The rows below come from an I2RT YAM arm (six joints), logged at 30 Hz.
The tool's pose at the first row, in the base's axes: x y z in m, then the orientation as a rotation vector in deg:
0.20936 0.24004 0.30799 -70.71 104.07 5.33
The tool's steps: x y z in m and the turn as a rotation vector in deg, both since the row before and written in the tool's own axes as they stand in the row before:
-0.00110 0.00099 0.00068 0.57 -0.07 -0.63
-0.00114 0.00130 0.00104 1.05 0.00 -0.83
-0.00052 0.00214 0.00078 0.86 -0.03 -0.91
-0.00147 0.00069 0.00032 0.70 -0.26 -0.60
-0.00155 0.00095 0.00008 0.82 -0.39 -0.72
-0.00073 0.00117 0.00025 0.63 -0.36 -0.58
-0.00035 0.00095 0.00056 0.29 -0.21 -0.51
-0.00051 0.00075 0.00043 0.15 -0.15 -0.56
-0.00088 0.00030 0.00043 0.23 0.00 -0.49
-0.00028 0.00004 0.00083 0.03 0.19 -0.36
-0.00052 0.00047 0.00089 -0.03 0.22 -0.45
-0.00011 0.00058 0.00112 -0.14 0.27 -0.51
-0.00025 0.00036 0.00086 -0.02 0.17 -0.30
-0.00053 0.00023 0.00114 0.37 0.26 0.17
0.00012 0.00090 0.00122 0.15 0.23 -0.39
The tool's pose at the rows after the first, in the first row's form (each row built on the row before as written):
0.20912 0.24165 0.30798 -70.86 103.52 4.50
0.20888 0.24362 0.30764 -70.86 102.82 3.08
0.20781 0.24543 0.30663 -71.05 102.07 1.81
0.20759 0.24698 0.30715 -71.03 101.34 1.00
0.20701 0.24860 0.30773 -70.99 100.40 0.10
0.20635 0.24982 0.30753 -70.97 99.61 -0.57
0.20606 0.25081 0.30700 -71.16 99.06 -0.99
0.20583 0.25175 0.30674 -71.51 98.55 -1.36
0.20592 0.25275 0.30696 -71.76 98.20 -1.85
0.20647 0.25338 0.30669 -72.08 98.13 -2.21
0.20676 0.25441 0.30632 -72.53 98.04 -2.59
0.20713 0.25529 0.30549 -73.12 97.98 -2.95
0.20747 0.25605 0.30500 -73.42 97.94 -3.22
0.20809 0.25710 0.30461 -73.05 98.18 -3.60
0.20831 0.25799 0.30339 -73.31 98.10 -4.11

